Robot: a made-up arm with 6 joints. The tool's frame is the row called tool.
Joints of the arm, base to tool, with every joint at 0 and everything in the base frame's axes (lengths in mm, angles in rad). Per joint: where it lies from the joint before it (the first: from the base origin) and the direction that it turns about. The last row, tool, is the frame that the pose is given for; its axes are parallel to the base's.
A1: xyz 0 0 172.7 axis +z
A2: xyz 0 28.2 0 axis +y
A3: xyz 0 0 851 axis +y
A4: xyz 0 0 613.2 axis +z
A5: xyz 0 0 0 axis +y
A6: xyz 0 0 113.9 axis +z
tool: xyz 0 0 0
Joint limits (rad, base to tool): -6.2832..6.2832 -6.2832..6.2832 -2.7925..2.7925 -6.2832..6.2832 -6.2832..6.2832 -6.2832..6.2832
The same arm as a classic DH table. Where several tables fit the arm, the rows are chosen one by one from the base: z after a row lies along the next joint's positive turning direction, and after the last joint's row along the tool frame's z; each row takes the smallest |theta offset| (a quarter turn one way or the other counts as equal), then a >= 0, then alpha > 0; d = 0 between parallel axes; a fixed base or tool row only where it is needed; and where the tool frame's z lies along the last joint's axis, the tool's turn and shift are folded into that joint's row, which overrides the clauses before.
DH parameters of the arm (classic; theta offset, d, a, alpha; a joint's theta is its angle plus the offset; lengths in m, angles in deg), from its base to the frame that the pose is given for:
A1: 0 0.1727 0 -90
A2: -90 0 0.851 0
A3: 90 0.0282 0 90
A4: 0 0.6132 0 -90
A5: 0 0 0 90
A6: 0 0.1139 0 0
Joint limits (deg, base to tool): -360..360 -360..360 -160..160 -360..360 -360..360 -360..360

